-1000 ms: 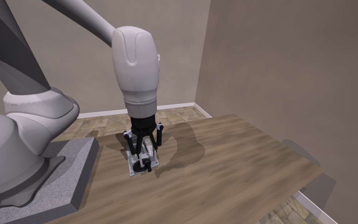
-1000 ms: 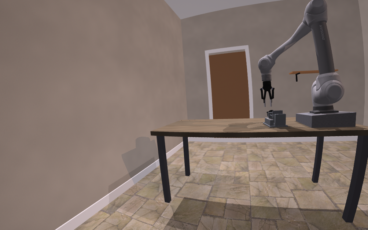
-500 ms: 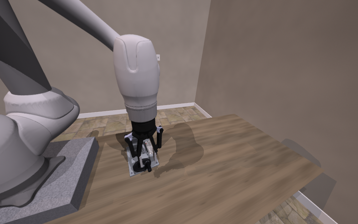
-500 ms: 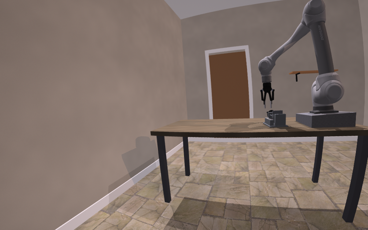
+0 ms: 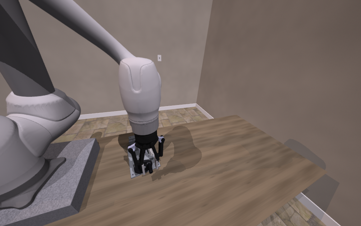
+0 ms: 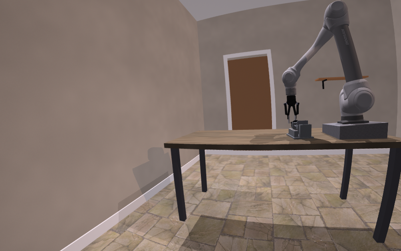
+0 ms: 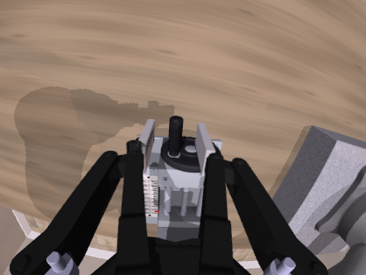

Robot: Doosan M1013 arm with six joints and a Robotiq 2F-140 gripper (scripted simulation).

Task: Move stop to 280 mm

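The handwheel is 3 cm below my hand, 2 cm to the left of it and 1 cm behind it.
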